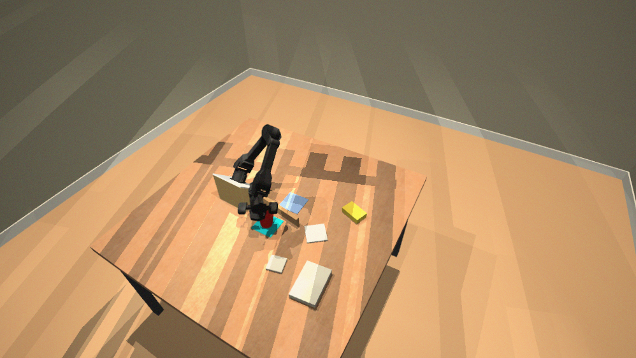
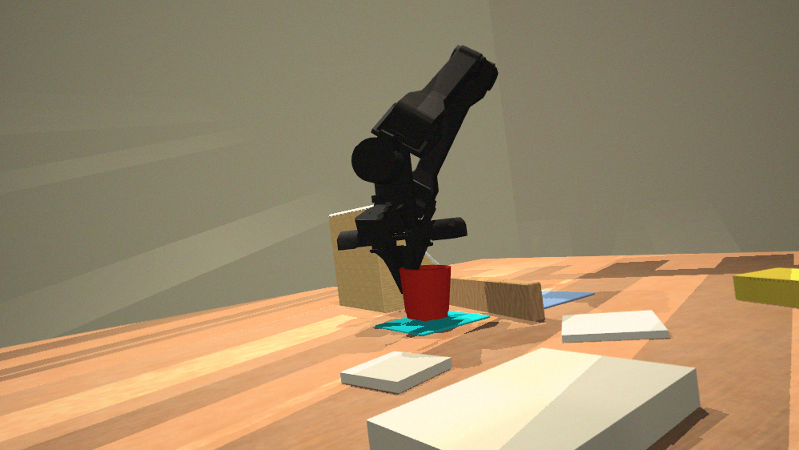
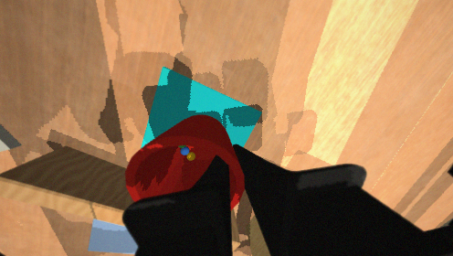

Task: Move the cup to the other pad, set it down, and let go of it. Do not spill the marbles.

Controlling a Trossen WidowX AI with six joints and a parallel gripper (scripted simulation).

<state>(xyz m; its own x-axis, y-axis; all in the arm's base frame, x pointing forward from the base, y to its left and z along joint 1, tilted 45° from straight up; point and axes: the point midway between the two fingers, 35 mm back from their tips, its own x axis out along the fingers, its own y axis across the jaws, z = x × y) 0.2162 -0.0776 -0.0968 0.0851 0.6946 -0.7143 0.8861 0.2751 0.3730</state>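
My gripper tip is now 30 mm short of the red cup and 10 mm to the right of it. Also, from my gripper tip: pale blue pad: 70 mm ahead, 200 mm to the left, 50 mm below; low wooden bar: 50 mm ahead, 110 mm to the left, 30 mm below.
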